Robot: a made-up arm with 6 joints.
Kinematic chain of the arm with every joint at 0, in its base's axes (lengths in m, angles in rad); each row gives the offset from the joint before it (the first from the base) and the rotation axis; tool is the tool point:
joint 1: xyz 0 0 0.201 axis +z
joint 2: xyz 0 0 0 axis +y
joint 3: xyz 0 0 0.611 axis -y
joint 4: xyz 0 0 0 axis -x
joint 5: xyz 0.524 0 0 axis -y
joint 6: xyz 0 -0.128 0 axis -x
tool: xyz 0 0 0
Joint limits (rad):
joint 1: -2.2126..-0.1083
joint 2: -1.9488..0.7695
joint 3: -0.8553..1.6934
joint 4: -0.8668..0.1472
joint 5: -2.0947..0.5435
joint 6: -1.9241..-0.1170
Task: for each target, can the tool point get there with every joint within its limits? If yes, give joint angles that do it. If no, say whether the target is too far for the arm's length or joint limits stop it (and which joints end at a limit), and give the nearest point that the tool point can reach.
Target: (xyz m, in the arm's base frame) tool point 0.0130 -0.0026 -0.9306
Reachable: no: joint limits stop it (at a limit: joint 1, joint 2, joint 3, joint 4) | nearest point 0.2887 -0.1147 0.1219 | short by 1.094 m
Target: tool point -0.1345 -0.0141 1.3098
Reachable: yes | joints -1.9430 -0.1438 1.2226 -0.3524 -0.1901 -0.9701
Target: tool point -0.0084 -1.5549 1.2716
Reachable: no: too far | nearest point -0.0048 -0.8935 0.9012 | short by 0.758 m
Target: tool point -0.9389 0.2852 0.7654
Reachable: yes | joints -0.3987 -1.1888 1.4116 -0.6533 -1.8440 -1.4514
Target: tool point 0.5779 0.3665 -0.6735
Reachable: no: joint limits stop it (at a limit: joint 1, joint 2, joint 3, joint 4) | nearest point 0.5083 0.8917 -0.2925 | short by 0.653 m
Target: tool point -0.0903 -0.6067 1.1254
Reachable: yes | joints -1.5218 0.3498 1.1646 -0.3585 -0.0822 -0.5139
